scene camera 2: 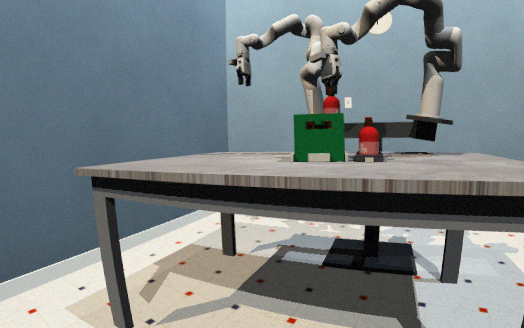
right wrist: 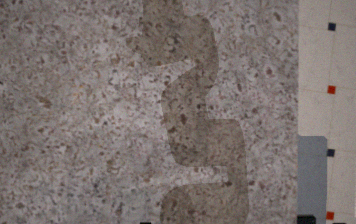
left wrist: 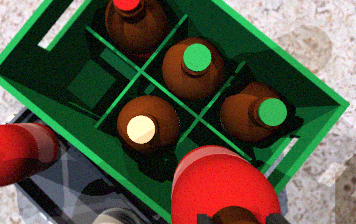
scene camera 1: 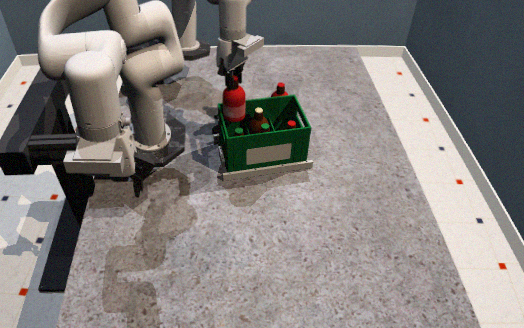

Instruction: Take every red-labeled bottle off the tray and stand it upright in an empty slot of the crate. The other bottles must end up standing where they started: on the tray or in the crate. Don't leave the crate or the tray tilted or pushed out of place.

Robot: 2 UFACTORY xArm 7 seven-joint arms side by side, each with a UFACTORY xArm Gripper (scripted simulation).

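Note:
There's a green crate in the pictures, and my left gripper is in them too.

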